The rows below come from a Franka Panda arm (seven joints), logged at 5 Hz.
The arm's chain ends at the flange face. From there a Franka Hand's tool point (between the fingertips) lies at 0.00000 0.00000 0.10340 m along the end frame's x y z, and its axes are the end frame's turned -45 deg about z.
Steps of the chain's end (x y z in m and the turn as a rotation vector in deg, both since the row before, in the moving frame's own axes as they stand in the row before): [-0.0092 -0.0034 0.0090 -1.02 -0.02 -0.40]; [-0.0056 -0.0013 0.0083 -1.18 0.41 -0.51]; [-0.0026 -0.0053 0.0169 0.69 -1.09 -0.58]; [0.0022 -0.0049 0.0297 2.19 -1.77 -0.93]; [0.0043 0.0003 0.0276 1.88 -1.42 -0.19]
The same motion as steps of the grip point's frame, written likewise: [-0.0054 -0.0076 0.0090 -0.71 -0.74 -0.40]; [-0.0040 -0.0028 0.0083 -1.12 -0.54 -0.51]; [0.0014 -0.0079 0.0169 1.26 -0.28 -0.58]; [0.0055 -0.0070 0.0296 2.80 0.30 -0.93]; [0.0034 -0.0010 0.0275 2.33 0.33 -0.19]
